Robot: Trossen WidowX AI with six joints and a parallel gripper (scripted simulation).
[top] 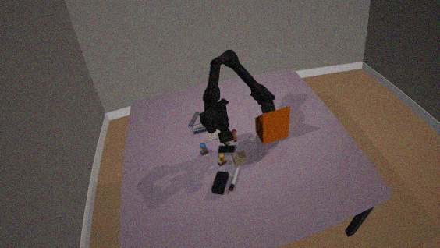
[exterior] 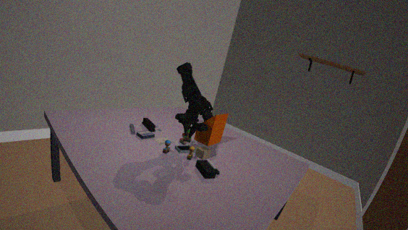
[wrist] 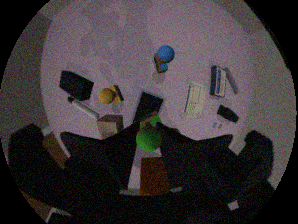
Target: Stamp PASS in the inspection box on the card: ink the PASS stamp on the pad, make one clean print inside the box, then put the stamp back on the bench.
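My gripper tip is 80 mm above the dark ink pad. From my gripper tip the other things lie so: yellow-knobbed stamp (70 mm to the left, 60 mm below, 40 mm ahead); red-knobbed stamp (80 mm to the right, 60 mm below, 60 mm behind); green-knobbed stamp (right at my gripper tip).
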